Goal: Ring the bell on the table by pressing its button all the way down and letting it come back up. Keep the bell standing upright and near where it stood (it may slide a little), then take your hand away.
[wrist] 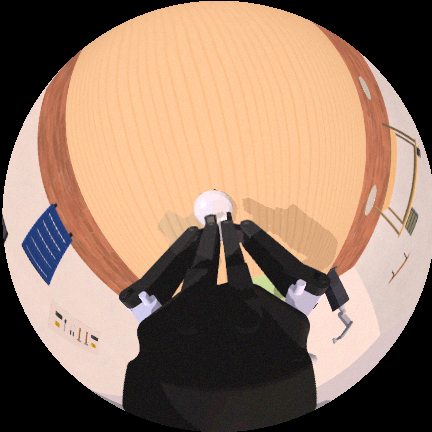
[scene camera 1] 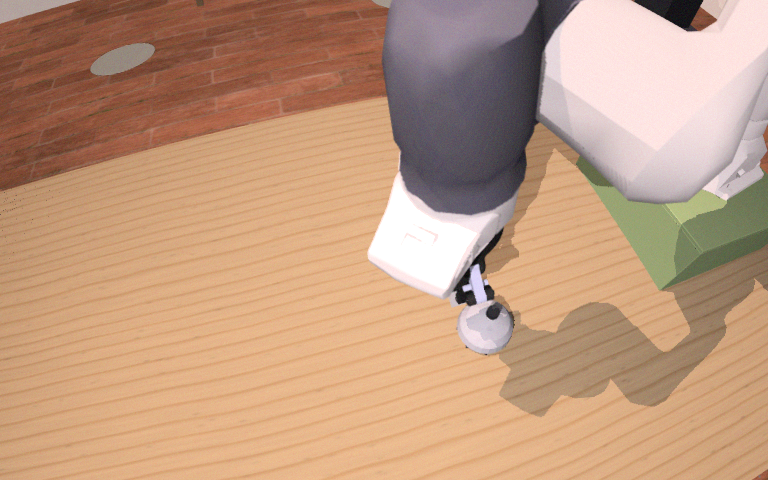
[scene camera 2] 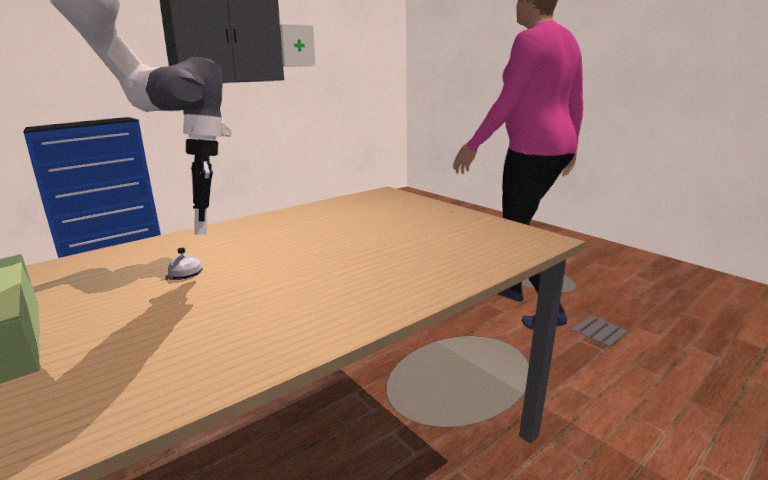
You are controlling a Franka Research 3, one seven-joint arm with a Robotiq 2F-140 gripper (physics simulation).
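The bell [scene camera 1: 485, 335] [scene camera 2: 185, 267] [wrist: 210, 202], a pale grey dome, stands upright on the wooden table [scene camera 1: 226, 294] [scene camera 2: 339, 254] [wrist: 215, 100]. Its black button [scene camera 1: 493, 310] [scene camera 2: 181, 250] sticks up on top; in the wrist view the fingers hide the button. My gripper [scene camera 1: 474, 295] [scene camera 2: 200, 229] [wrist: 220, 207] is shut with nothing between its fingers and points down. In the second scene view its tips are above the bell's height, a little right of the button and apart from it.
A green block with sloped sides [scene camera 1: 640, 237] [scene camera 2: 16, 339] [wrist: 269, 286] lies on the table near the arm. A blue drawer cabinet [scene camera 2: 93, 183] [wrist: 47, 245] stands beyond the table. A person in a pink top [scene camera 2: 543, 96] is beyond the table's far right end.
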